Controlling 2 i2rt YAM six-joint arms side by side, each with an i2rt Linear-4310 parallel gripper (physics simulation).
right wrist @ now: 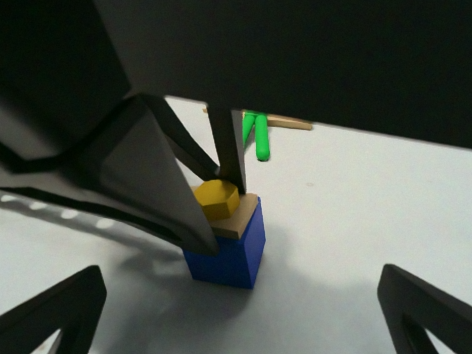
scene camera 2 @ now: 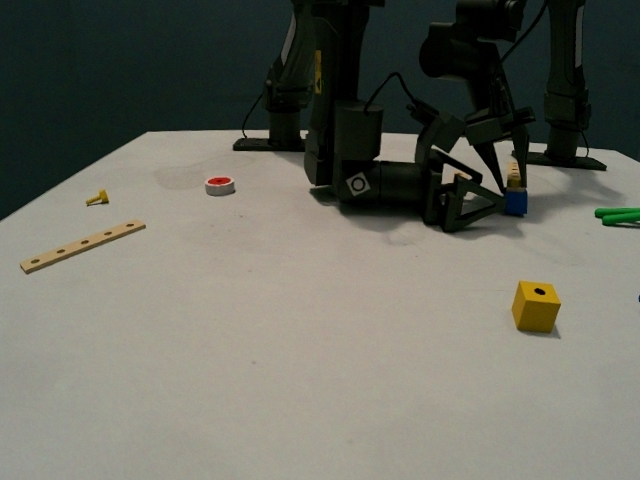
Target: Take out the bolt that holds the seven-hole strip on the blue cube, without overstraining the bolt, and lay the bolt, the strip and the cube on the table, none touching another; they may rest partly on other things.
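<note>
The blue cube [scene camera 2: 515,202] [right wrist: 220,265] stands upright on the table. One end of the seven-hole strip [scene camera 2: 512,167] [right wrist: 246,207] lies flat on its top, and the yellow bolt head [scene camera 2: 513,181] [right wrist: 217,200] sits on the strip. The strip's far part runs back toward the arm bases, mostly hidden by fingers in the right wrist view. My left gripper [scene camera 2: 514,187] [right wrist: 221,220] comes from above and is shut on the strip's edges, around the bolt head. My right gripper [scene camera 2: 493,191] [right wrist: 240,277] is open and empty, low beside the cube.
A yellow cube [scene camera 2: 535,310] stands nearer the camera. Green rods [scene camera 2: 622,215] [right wrist: 262,137] lie beyond the blue cube. A red-and-white disc [scene camera 2: 219,186], a loose yellow bolt [scene camera 2: 98,197] and a five-hole strip [scene camera 2: 73,250] lie at the left of the scene view.
</note>
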